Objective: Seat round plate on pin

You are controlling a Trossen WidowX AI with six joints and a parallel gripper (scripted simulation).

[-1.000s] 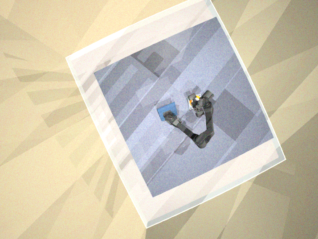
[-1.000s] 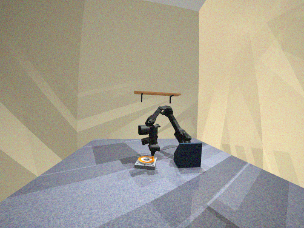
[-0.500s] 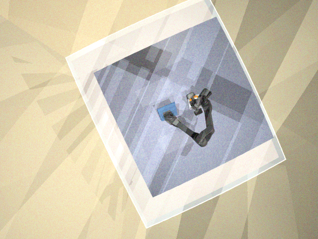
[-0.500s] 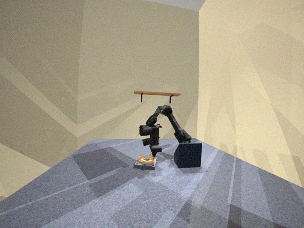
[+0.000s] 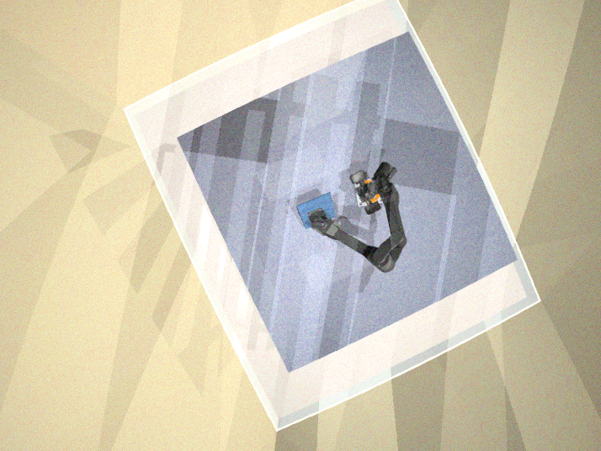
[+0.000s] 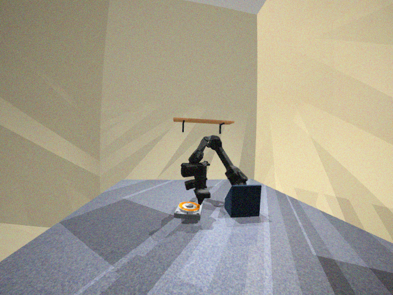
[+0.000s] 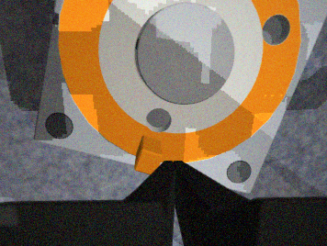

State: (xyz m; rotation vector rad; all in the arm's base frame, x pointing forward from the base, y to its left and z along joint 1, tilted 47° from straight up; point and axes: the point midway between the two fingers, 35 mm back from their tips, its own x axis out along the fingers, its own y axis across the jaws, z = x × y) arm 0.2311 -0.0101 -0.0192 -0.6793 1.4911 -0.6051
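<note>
Now: the square base 50 mm ahead of my gripper tip and 20 mm below it.
</note>
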